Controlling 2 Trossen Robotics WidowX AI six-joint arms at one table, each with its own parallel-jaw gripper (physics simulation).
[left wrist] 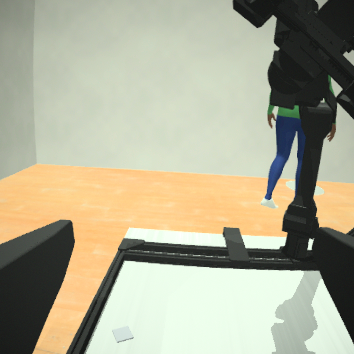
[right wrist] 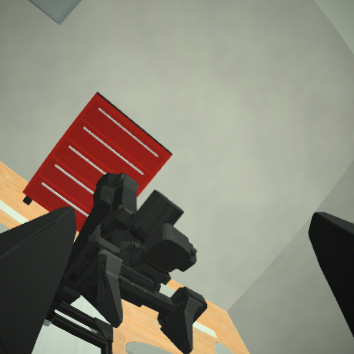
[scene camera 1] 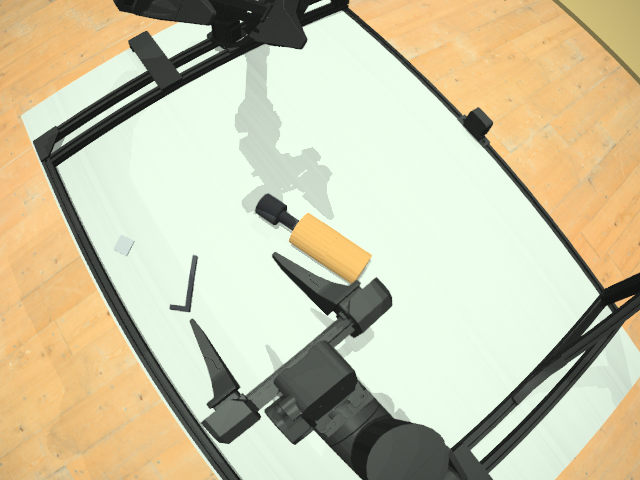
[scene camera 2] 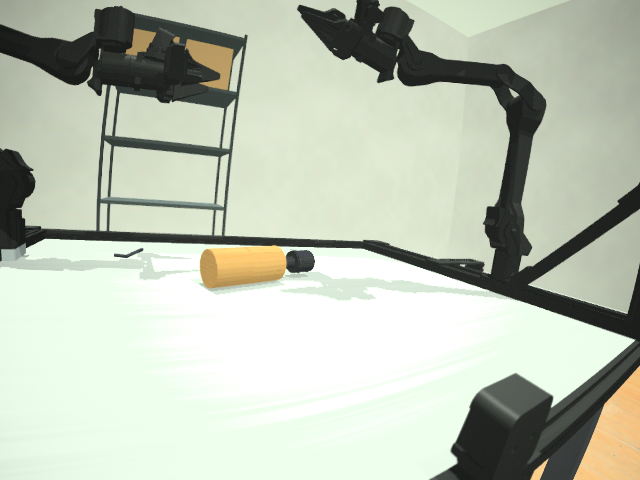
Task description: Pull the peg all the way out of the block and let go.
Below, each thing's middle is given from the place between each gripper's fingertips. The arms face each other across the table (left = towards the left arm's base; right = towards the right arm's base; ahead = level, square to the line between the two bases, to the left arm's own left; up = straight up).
Scene:
My right hand is 450 mm above the black peg (scene camera 1: 270, 208), 30 mm past it and 10 mm to the left of it. Also, from my right hand: wooden cylinder block (scene camera 2: 219, 267): 450 mm below, 80 mm behind, 50 mm to the left.
I see the wooden cylinder block 320 mm below my left hand, 160 mm behind it and 100 mm to the right of it. Round my left hand: black peg (320 mm below, 160 mm to the right, 110 mm behind).

